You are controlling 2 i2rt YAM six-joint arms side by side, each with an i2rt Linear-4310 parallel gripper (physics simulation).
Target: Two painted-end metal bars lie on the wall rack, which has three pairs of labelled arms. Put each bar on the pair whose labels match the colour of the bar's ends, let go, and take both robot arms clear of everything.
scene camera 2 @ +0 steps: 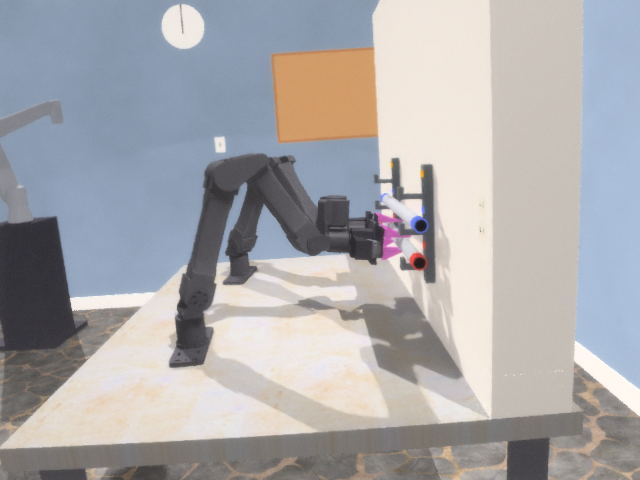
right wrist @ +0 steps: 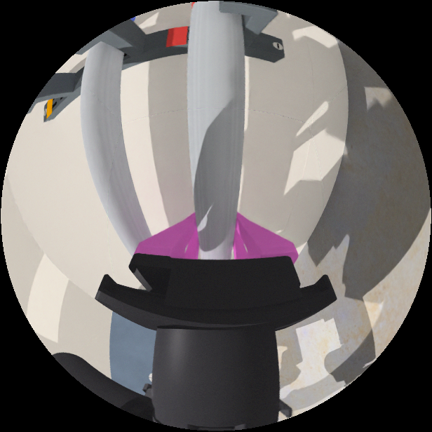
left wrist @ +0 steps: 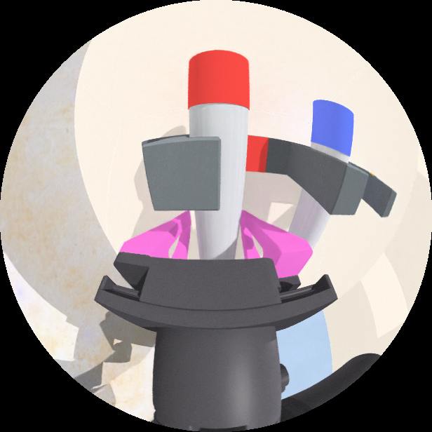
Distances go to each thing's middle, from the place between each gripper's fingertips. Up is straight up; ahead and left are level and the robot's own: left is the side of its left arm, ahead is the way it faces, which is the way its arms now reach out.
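My left hand is 30 mm past the red-ended bar (right wrist: pixel 215 57) and 140 mm to the left of it. The blue-ended bar (left wrist: pixel 332 124) is 80 mm above that same left hand, 20 mm behind it and 140 mm to the right of it.
As for my right hand, the blue-ended bar is 80 mm above it, 20 mm behind it and 40 mm to the left of it, while the red-ended bar is 20 mm behind my right hand and 40 mm to the left of it.
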